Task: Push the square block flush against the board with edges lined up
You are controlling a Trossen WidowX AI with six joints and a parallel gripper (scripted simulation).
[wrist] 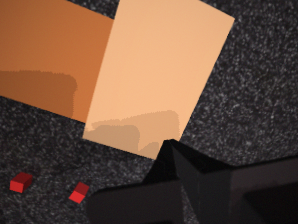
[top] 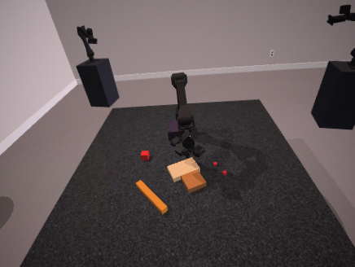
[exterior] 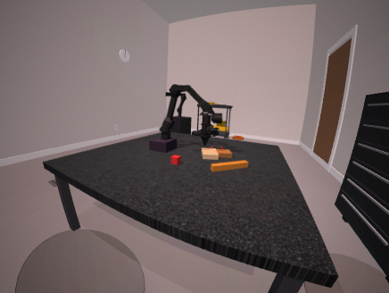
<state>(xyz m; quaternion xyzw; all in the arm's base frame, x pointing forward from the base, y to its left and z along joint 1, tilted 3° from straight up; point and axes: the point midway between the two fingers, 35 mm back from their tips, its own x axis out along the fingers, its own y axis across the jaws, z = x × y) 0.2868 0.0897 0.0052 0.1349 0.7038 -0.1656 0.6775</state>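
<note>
Right now my gripper tip is 5 cm short of the tan flat block, 2 cm to the left of it and 4 cm above it. From my gripper tip the other things lie so: red cube: 2 cm behind, 27 cm to the right, 4 cm below; long orange board: 25 cm ahead, 14 cm to the right, 4 cm below; orange-brown square block: 12 cm ahead, 5 cm to the left, 4 cm below.
</note>
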